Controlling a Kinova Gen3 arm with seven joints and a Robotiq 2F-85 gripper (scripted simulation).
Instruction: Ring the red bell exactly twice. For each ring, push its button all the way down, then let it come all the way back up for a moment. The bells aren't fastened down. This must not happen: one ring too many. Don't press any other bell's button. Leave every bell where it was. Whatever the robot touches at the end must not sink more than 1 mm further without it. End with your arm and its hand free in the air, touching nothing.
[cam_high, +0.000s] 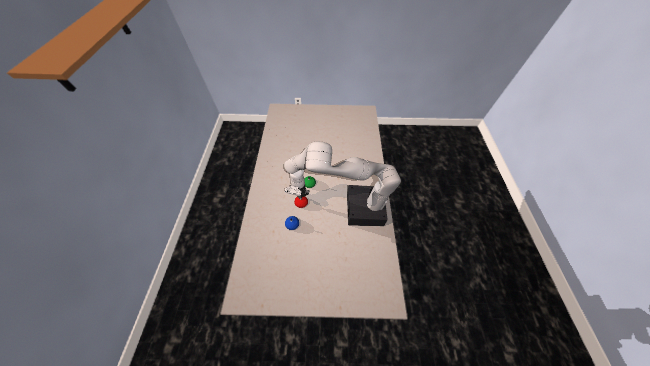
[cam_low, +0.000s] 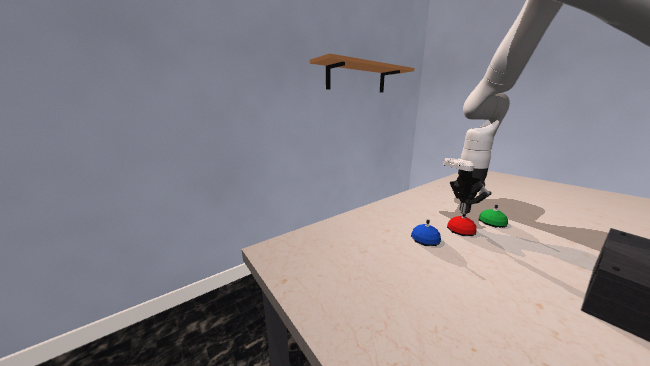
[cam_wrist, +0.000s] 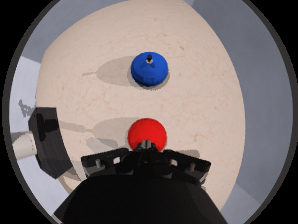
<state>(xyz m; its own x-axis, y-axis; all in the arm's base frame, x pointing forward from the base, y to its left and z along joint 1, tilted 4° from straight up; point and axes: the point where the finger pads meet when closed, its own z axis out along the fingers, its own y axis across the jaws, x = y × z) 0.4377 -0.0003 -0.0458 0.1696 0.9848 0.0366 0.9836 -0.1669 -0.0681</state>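
My hand is 4 cm above the red bell. Also, from my hand: blue bell 3 cm ahead, 15 cm to the left, 4 cm below; then green bell 3 cm behind, 15 cm to the right, 4 cm below.
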